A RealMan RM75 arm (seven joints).
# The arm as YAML. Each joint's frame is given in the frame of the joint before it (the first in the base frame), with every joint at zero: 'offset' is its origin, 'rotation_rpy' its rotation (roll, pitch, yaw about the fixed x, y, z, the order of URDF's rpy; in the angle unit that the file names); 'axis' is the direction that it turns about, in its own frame. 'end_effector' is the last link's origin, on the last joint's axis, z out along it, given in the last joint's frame.
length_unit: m
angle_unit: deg
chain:
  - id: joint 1
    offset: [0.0, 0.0, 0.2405]
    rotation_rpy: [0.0, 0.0, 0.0]
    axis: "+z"
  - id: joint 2
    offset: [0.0, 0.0, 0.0]
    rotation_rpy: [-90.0, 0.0, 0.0]
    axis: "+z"
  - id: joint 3
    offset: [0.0, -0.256, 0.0]
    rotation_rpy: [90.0, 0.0, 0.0]
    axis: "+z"
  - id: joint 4
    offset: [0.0, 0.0, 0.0]
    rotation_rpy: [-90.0, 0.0, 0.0]
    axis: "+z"
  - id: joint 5
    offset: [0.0, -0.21, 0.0]
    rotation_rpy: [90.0, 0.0, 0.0]
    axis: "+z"
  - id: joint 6
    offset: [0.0, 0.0, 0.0]
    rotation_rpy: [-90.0, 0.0, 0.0]
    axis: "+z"
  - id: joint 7
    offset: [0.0, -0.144, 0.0]
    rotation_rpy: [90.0, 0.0, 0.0]
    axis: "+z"
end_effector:
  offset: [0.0, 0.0, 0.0]
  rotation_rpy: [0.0, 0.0, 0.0]
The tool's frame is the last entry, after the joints.
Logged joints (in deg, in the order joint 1, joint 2, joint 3, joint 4, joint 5, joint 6, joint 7), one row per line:
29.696, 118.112, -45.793, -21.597, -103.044, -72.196, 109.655
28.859, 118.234, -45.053, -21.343, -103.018, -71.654, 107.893
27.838, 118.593, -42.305, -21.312, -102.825, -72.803, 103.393
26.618, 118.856, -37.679, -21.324, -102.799, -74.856, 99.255
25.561, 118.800, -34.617, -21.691, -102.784, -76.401, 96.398
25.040, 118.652, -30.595, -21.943, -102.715, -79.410, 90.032
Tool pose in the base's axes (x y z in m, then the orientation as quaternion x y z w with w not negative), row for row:
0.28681, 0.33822, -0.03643, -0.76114, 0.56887, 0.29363, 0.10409
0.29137, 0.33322, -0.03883, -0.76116, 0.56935, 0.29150, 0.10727
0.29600, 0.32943, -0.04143, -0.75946, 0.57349, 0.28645, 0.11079
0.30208, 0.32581, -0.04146, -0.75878, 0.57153, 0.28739, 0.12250
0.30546, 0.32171, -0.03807, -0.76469, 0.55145, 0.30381, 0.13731
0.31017, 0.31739, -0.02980, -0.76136, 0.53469, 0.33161, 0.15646
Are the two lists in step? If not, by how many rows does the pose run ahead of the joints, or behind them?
The pose runs 2 rows behind the joints: the pose in row i belongs to the joints in row i - 2.
